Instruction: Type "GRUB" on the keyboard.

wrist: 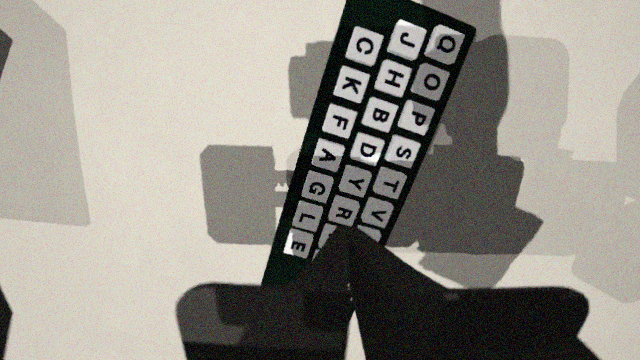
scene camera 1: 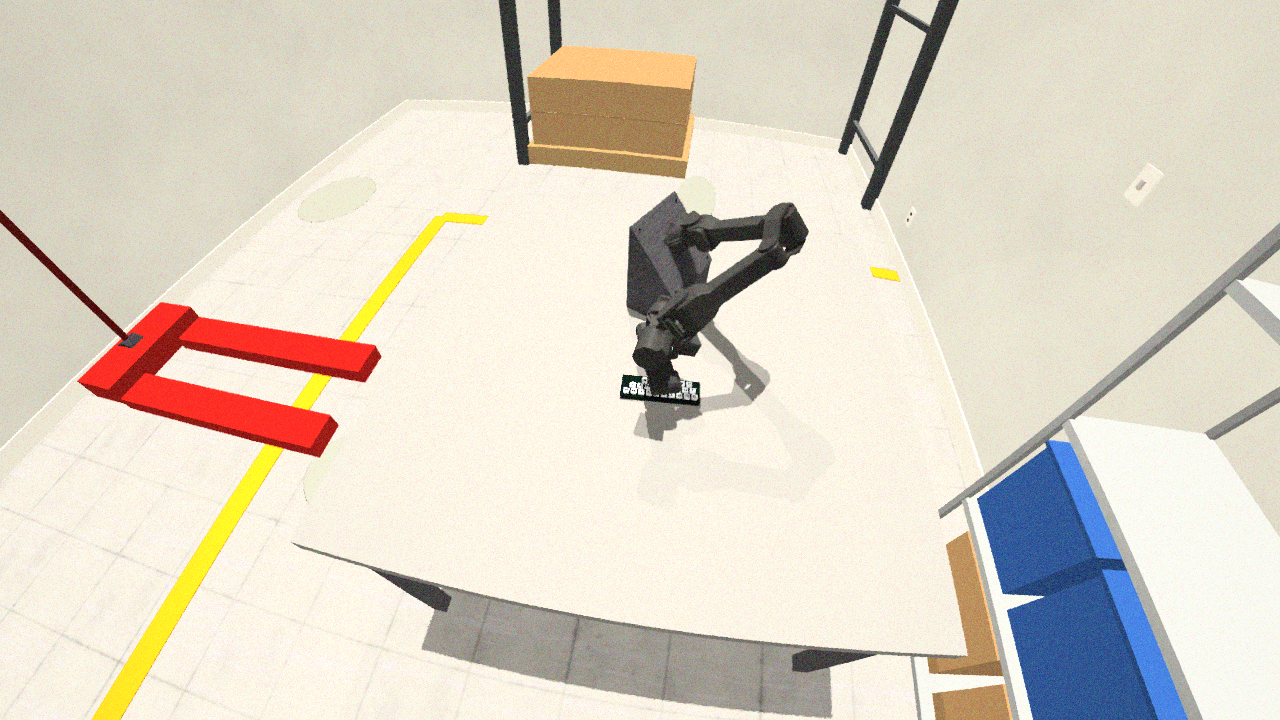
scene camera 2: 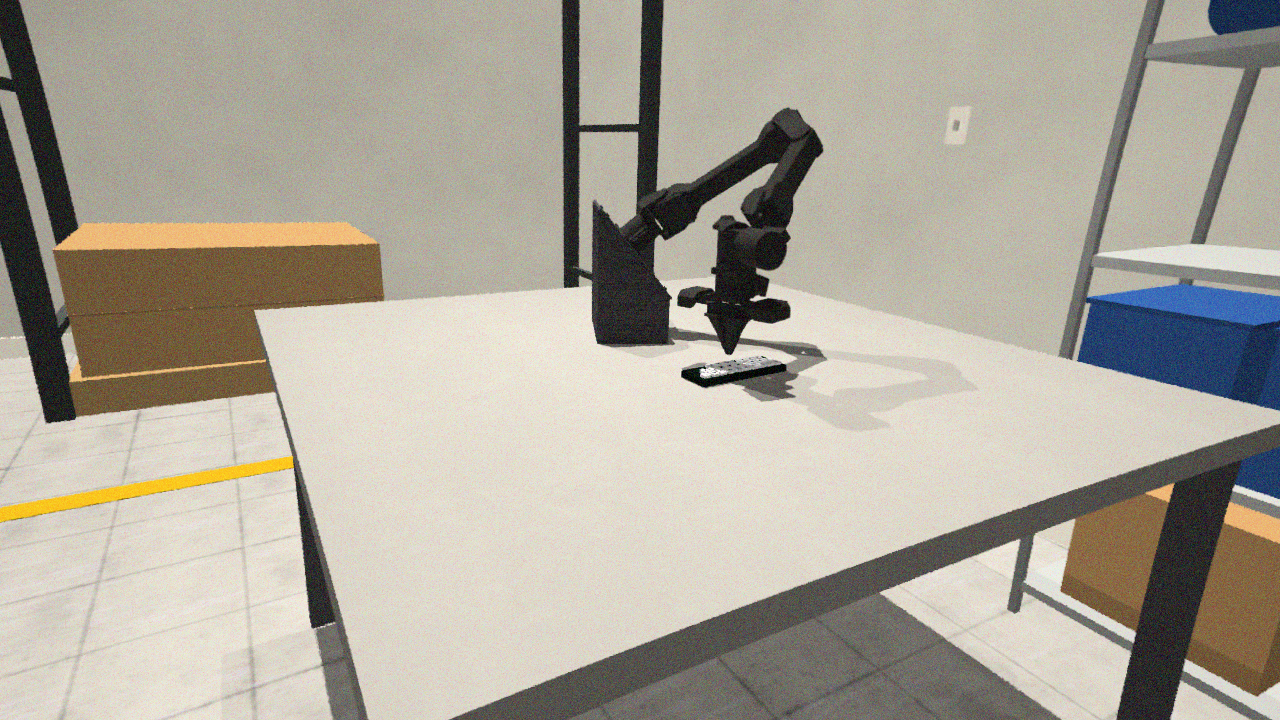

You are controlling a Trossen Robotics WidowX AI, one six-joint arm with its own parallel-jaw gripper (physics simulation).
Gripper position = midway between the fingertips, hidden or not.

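A black keyboard (wrist: 377, 169) is there for me to see. So is my gripper (scene camera 2: 729, 354), which I can also see as the gripper (wrist: 345, 235) in the view from my wrist and, from yet another camera, as the gripper (scene camera 1: 655, 380).
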